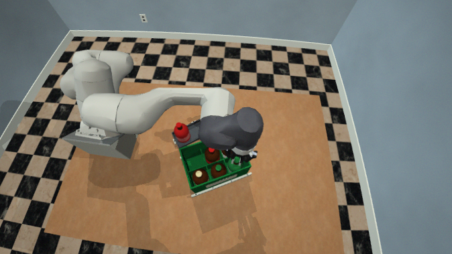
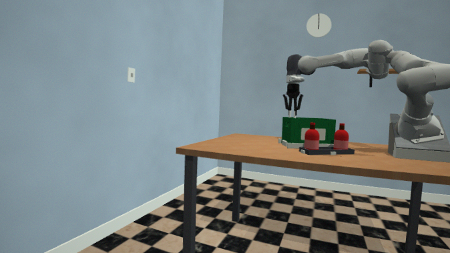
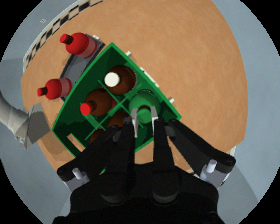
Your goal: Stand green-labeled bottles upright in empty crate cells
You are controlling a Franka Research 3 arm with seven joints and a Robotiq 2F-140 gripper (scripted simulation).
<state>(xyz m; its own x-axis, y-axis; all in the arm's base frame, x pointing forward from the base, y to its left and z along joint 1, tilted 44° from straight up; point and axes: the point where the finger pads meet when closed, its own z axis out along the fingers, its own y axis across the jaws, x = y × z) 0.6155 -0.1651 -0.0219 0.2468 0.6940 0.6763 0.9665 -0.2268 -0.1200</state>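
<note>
The green-labeled bottle is 90 mm below my hand. From my hand the other things lie so: green crate 100 mm below, 100 mm behind, 10 mm to the left; dark tray 210 mm to the left, 200 mm behind, 170 mm below.
</note>
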